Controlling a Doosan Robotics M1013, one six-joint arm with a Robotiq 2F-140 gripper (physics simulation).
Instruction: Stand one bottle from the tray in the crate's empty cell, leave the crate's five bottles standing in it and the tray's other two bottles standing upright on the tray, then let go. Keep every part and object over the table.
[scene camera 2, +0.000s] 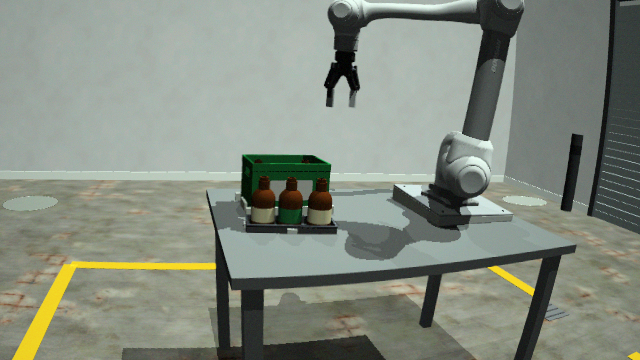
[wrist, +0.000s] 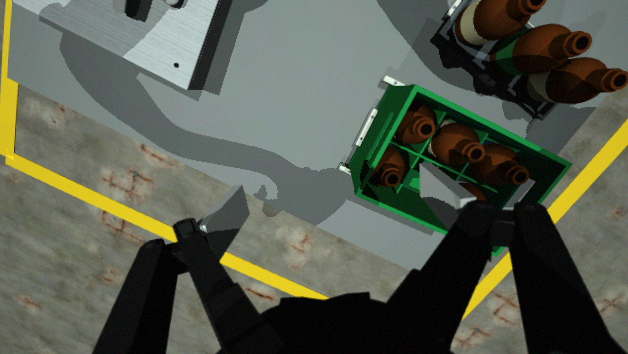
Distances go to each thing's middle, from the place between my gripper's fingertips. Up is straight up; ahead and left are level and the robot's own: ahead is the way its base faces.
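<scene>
The green-labelled bottle (scene camera 2: 290, 205) is well below my hand, well ahead of it and a good way to the left of it. As for the brown bottle (scene camera 2: 319, 211), my gripper is far above it, and also far to the right of it and some way short of it.
</scene>
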